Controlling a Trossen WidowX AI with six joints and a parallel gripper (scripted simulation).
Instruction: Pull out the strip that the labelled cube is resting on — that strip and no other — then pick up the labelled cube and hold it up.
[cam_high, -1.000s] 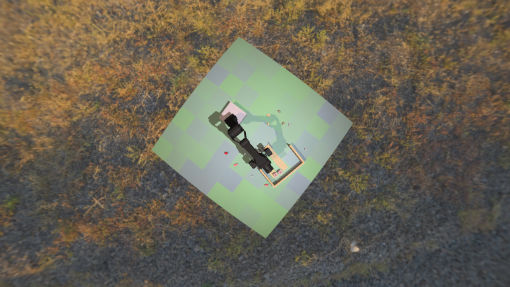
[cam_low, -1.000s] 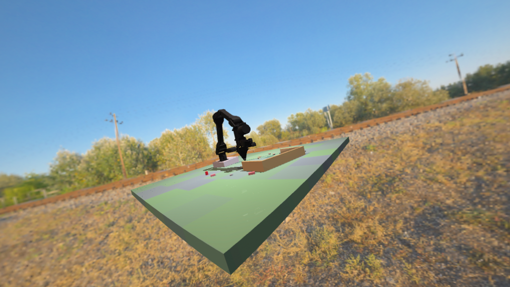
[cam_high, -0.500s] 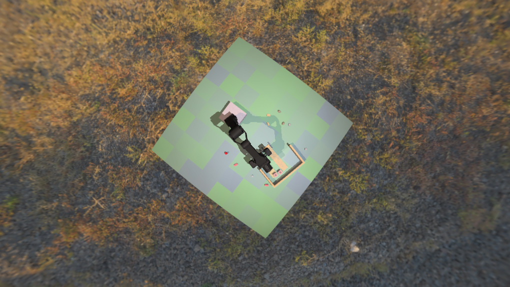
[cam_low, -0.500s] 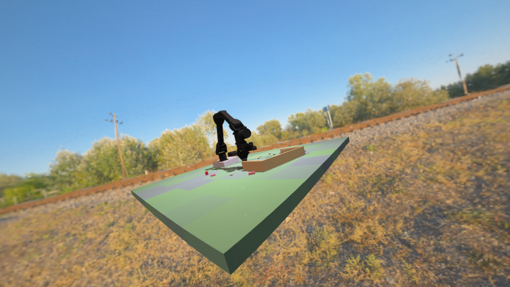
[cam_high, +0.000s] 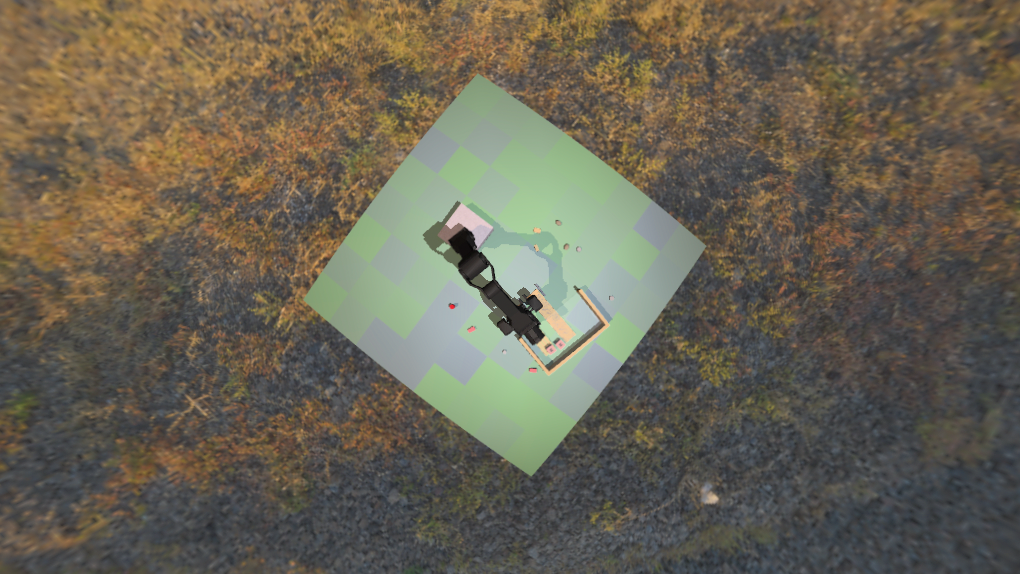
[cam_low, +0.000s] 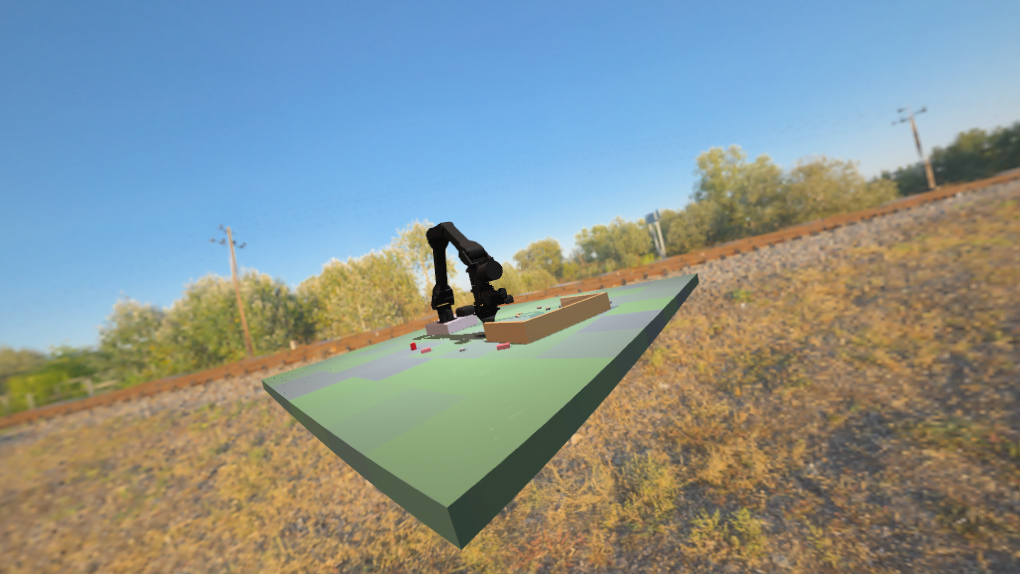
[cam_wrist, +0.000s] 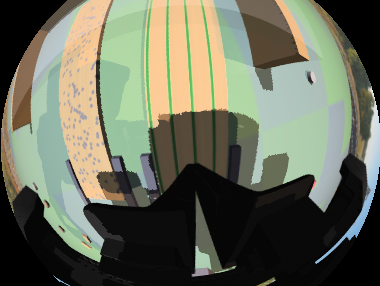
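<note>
Now: gripper tip 120 mm short of the speckled strip and 70 mm to the right of it.
</note>
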